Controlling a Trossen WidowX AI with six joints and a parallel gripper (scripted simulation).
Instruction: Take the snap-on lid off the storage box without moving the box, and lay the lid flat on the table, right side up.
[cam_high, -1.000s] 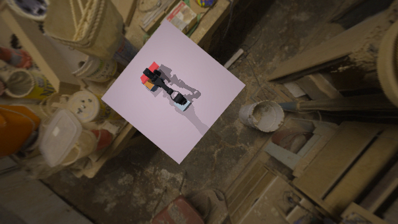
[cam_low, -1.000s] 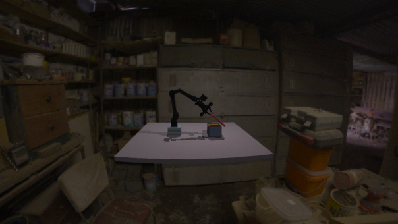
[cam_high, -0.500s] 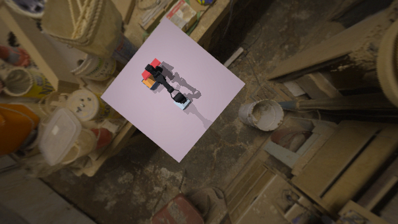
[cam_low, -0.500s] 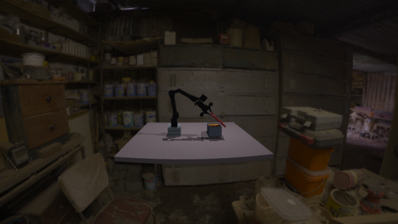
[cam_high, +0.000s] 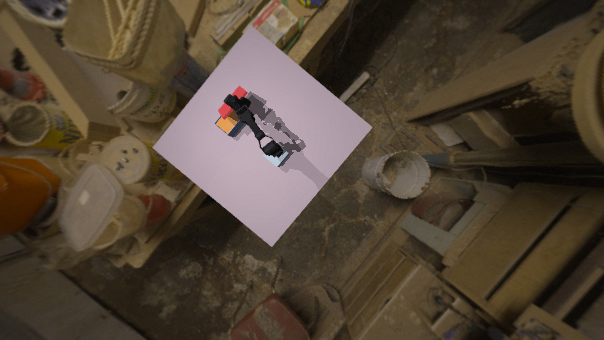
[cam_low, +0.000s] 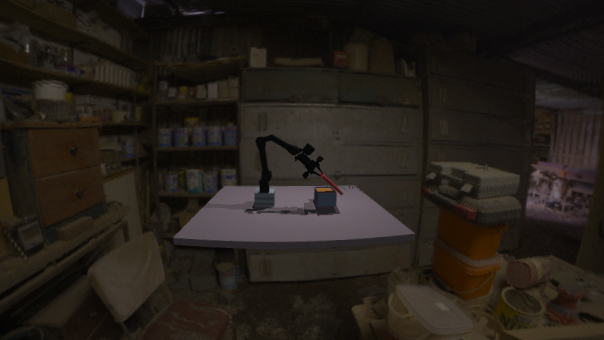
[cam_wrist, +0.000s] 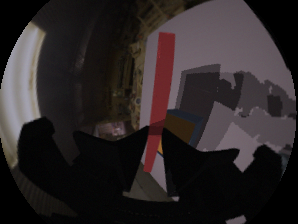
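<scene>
My gripper tip is 6 cm short of the red lid, 1 cm to the left of it and 5 cm above it. From my gripper tip the other things lie so: blue storage box 4 cm ahead, 11 cm to the left, 18 cm below.
</scene>
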